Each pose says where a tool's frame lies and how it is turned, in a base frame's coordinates. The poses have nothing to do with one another.
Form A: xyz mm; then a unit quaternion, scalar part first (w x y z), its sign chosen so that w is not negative.
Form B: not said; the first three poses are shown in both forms.
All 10 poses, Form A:
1: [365 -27 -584 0.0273 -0.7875 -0.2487 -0.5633]
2: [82 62 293 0.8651 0.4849 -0.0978 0.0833]
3: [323 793 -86 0.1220 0.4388 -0.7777 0.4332]
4: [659 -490 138 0.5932 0.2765 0.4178 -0.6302]
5: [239 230 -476 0.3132 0.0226 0.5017 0.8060]
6: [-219 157 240 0.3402 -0.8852 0.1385 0.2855]
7: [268 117 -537 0.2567 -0.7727 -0.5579 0.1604]
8: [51 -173 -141 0.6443 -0.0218 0.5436 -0.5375]
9: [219 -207 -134 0.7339 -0.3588 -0.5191 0.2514]
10: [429 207 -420 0.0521 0.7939 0.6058 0.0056]
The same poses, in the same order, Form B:
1: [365 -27 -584 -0.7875 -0.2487 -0.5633 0.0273]
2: [82 62 293 0.4849 -0.0978 0.0833 0.8651]
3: [323 793 -86 0.4388 -0.7777 0.4332 0.1220]
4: [659 -490 138 0.2765 0.4178 -0.6302 0.5932]
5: [239 230 -476 0.0226 0.5017 0.8060 0.3132]
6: [-219 157 240 -0.8852 0.1385 0.2855 0.3402]
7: [268 117 -537 -0.7727 -0.5579 0.1604 0.2567]
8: [51 -173 -141 -0.0218 0.5436 -0.5375 0.6443]
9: [219 -207 -134 -0.3588 -0.5191 0.2514 0.7339]
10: [429 207 -420 0.7939 0.6058 0.0056 0.0521]
